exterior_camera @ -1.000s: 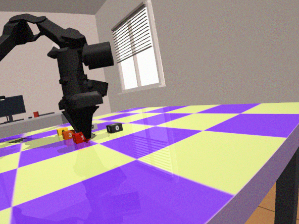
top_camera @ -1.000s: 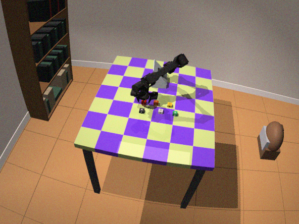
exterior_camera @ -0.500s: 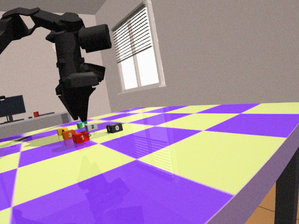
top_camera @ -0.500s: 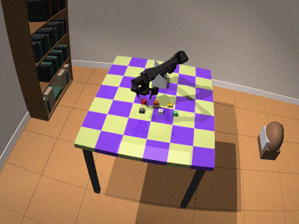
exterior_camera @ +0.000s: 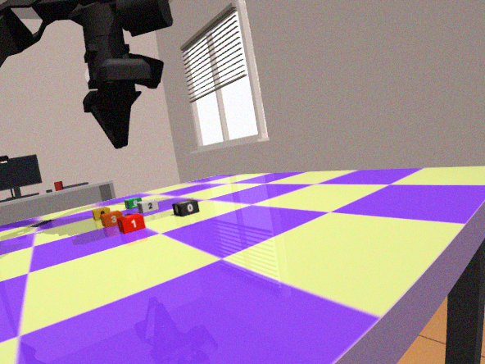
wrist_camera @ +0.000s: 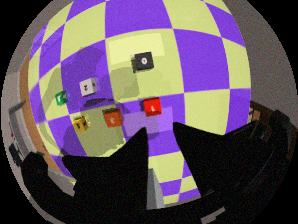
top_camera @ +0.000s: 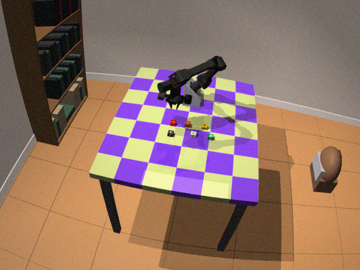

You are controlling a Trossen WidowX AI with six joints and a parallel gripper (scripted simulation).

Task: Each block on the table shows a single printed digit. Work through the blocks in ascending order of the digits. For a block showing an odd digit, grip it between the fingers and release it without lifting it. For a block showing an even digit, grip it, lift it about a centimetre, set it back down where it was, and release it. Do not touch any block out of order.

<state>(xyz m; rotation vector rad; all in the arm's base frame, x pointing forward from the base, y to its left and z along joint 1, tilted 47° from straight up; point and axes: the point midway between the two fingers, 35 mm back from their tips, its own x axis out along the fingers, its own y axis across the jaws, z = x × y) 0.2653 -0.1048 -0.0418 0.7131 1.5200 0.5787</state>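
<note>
Now: gripper tip 120 mm to the right of the white block marked 2, 110 mm above it and 70 mm short of it. Also, from my gripper tip: black block marked 0: 110 mm below, 80 mm ahead, 10 mm to the right; red block marked 1: 110 mm below, 10 mm behind; orange block marked 3: 110 mm below, 90 mm to the left, 10 mm behind.
</note>
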